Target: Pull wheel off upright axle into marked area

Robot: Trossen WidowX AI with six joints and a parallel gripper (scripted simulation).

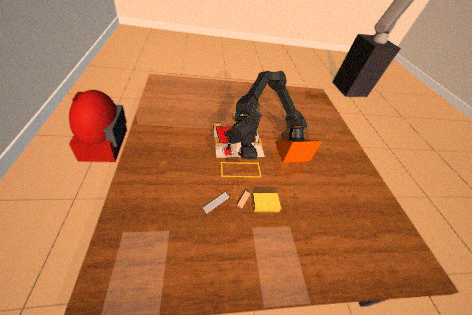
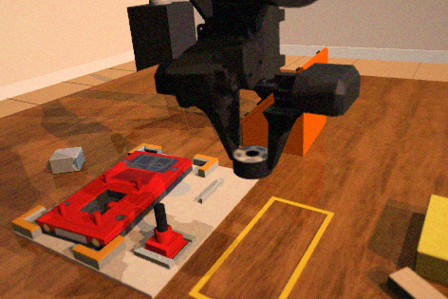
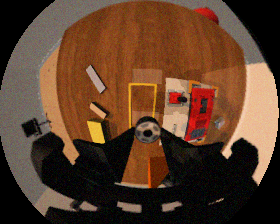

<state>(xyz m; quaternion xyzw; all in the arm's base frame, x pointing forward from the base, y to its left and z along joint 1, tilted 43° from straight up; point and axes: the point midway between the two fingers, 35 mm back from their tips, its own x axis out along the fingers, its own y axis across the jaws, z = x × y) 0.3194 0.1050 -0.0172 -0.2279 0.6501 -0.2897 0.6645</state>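
My gripper tip is now right at the dark wheel. Round my gripper tip: dark axle: 10 cm to the right, 7 cm below, 4 cm ahead; yellow block: 20 cm to the left, 9 cm below, 8 cm behind; tan block: 17 cm to the left, 10 cm below, 2 cm ahead.
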